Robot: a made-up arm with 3 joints. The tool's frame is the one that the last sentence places. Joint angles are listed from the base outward.
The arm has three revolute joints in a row. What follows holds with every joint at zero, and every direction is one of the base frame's.
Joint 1 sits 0.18 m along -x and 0.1 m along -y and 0.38 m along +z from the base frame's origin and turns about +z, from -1.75 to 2.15 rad.
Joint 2 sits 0.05 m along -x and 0.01 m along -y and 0.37 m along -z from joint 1 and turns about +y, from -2.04 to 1.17 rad.
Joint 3 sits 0.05 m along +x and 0.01 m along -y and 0.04 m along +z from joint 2 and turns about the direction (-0.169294, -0.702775, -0.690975), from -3.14 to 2.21 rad.
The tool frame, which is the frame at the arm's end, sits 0.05 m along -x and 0.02 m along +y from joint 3; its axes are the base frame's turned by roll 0.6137, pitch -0.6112 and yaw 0.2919 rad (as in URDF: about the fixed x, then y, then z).
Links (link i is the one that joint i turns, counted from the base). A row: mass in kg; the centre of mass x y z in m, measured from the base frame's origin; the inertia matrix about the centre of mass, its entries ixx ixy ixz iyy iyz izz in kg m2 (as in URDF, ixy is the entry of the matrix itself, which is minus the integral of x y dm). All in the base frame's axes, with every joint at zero. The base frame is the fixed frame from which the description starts. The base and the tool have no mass.
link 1: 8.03; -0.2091 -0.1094 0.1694; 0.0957 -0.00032 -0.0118 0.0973 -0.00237 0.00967
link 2: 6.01; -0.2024 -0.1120 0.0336; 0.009 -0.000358 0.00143 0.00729 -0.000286 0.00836
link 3: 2.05; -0.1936 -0.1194 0.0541; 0.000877 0.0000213 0 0.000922 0 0.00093
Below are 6 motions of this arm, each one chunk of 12 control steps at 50 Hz.
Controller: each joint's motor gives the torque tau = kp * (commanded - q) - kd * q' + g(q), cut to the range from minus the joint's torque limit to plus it. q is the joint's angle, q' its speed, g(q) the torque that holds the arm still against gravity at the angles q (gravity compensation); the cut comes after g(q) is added. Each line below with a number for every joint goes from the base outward.
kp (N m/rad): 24 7.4 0.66
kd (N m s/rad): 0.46 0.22 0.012
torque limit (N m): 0.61 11 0.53
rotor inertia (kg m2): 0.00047 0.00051 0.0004
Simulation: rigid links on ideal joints. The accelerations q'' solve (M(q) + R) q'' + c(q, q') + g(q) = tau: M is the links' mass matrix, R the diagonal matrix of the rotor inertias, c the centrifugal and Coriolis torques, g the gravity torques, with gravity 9.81 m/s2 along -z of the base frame. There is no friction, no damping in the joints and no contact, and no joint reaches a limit. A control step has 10 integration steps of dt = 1/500 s. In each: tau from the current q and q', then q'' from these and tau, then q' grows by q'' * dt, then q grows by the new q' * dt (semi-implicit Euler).
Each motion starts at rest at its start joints. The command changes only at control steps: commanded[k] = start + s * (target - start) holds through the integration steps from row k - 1 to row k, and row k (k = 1, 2, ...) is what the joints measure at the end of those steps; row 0 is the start. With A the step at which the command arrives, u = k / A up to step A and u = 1 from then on. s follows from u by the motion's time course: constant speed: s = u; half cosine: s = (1 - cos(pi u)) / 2; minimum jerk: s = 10 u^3 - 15 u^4 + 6 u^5; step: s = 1 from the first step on.
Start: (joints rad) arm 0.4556 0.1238 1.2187
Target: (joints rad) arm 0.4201 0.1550 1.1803
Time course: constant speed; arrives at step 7
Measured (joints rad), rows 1 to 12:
1: 0.4548 0.1242 1.2179
2: 0.4522 0.1255 1.2154
3: 0.4475 0.1279 1.2108
4: 0.4413 0.1314 1.2044
5: 0.4343 0.1359 1.1967
6: 0.4272 0.1412 1.1885
7: 0.4206 0.1468 1.1806
8: 0.4157 0.1523 1.1741
9: 0.4134 0.1568 1.1703
10: 0.4136 0.1601 1.1695
11: 0.4157 0.1619 1.1713
12: 0.4185 0.1626 1.1748

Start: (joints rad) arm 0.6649 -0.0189 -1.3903
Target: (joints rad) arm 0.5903 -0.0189 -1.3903
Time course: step
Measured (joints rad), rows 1 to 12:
1: 0.6606 -0.0184 -1.3932
2: 0.6485 -0.0173 -1.4006
3: 0.6288 -0.0155 -1.4109
4: 0.6047 -0.0137 -1.4204
5: 0.5832 -0.0127 -1.4232
6: 0.5691 -0.0129 -1.4168
7: 0.5629 -0.0143 -1.4027
8: 0.5646 -0.0169 -1.3839
9: 0.5724 -0.0202 -1.3645
10: 0.5826 -0.0236 -1.3494
11: 0.5918 -0.0265 -1.3423
12: 0.5979 -0.0283 -1.3441

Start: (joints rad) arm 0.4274 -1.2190 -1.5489
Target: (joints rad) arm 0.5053 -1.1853 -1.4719
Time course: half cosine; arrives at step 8
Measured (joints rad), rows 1 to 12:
1: 0.4276 -1.2189 -1.5485
2: 0.4288 -1.2186 -1.5463
3: 0.4321 -1.2177 -1.5405
4: 0.4384 -1.2159 -1.5295
5: 0.4483 -1.2129 -1.5128
6: 0.4617 -1.2088 -1.4917
7: 0.4782 -1.2040 -1.4688
8: 0.4959 -1.1987 -1.4482
9: 0.5126 -1.1934 -1.4339
10: 0.5262 -1.1884 -1.4288
11: 0.5361 -1.1838 -1.4330
12: 0.5422 -1.1801 -1.4451

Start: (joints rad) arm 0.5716 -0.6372 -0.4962
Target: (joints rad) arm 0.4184 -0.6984 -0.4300
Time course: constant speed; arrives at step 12
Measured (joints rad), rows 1 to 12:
1: 0.5702 -0.6373 -0.4970
2: 0.5656 -0.6376 -0.4994
3: 0.5568 -0.6386 -0.5029
4: 0.5439 -0.6405 -0.5062
5: 0.5279 -0.6437 -0.5077
6: 0.5100 -0.6485 -0.5055
7: 0.4915 -0.6549 -0.4987
8: 0.4738 -0.6627 -0.4869
9: 0.4574 -0.6715 -0.4708
10: 0.4427 -0.6809 -0.4520
11: 0.4297 -0.6904 -0.4325
12: 0.4179 -0.6993 -0.4144

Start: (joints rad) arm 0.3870 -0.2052 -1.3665
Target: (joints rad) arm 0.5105 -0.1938 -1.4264
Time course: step
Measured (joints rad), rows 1 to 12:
1: 0.3908 -0.2054 -1.3683
2: 0.4014 -0.2059 -1.3727
3: 0.4190 -0.2065 -1.3785
4: 0.4436 -0.2071 -1.3846
5: 0.4747 -0.2077 -1.3902
6: 0.5068 -0.2074 -1.3983
7: 0.5327 -0.2053 -1.4121
8: 0.5512 -0.2015 -1.4301
9: 0.5625 -0.1964 -1.4494
10: 0.5667 -0.1905 -1.4678
11: 0.5640 -0.1844 -1.4834
12: 0.5545 -0.1786 -1.4949

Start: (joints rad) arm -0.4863 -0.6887 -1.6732
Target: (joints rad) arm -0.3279 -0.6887 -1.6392
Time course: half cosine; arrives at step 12
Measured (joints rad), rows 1 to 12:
1: -0.4860 -0.6888 -1.6730
2: -0.4844 -0.6890 -1.6720
3: -0.4801 -0.6897 -1.6694
4: -0.4715 -0.6909 -1.6645
5: -0.4582 -0.6926 -1.6573
6: -0.4399 -0.6948 -1.6480
7: -0.4170 -0.6971 -1.6377
8: -0.3907 -0.6994 -1.6274
9: -0.3633 -0.7011 -1.6191
10: -0.3375 -0.7016 -1.6144
11: -0.3160 -0.7006 -1.6146
12: -0.3001 -0.6979 -1.6198

